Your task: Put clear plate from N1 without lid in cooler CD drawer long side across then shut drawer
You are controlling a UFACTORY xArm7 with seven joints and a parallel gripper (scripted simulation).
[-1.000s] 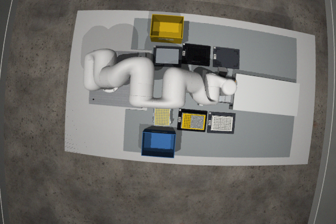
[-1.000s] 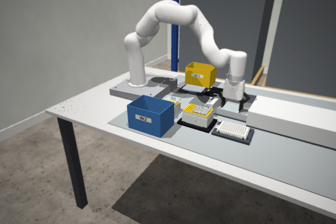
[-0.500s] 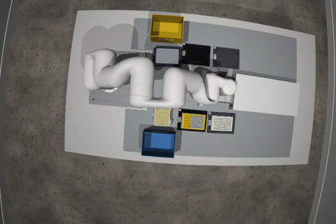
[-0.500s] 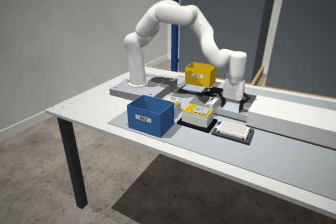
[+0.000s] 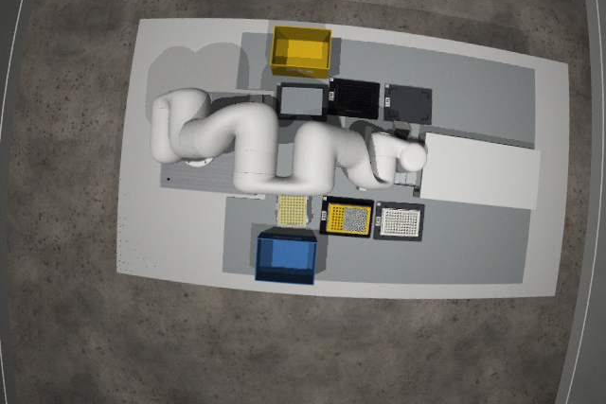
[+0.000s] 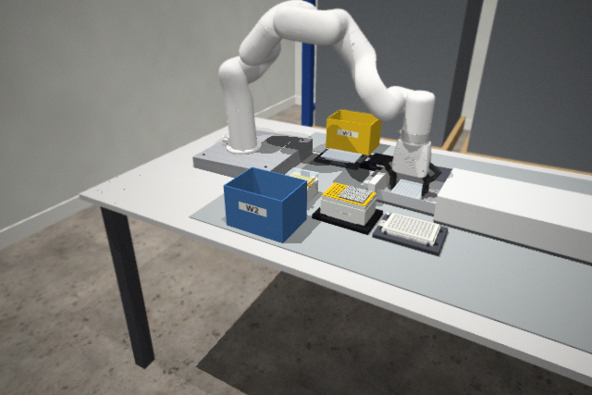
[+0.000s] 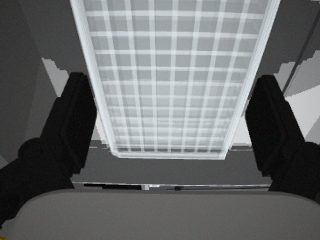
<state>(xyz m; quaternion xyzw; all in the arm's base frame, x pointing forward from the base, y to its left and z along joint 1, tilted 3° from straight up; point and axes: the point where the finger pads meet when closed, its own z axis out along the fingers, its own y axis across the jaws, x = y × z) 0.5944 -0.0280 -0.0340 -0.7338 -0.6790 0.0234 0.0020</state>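
The clear plate lies 1 cm below my hand. The rest, counted from my hand: drawer 3 cm ahead, 1 cm below; then white plate 19 cm to the right, 5 cm ahead, 1 cm below; then cooler CD 17 cm ahead, 1 cm to the right.
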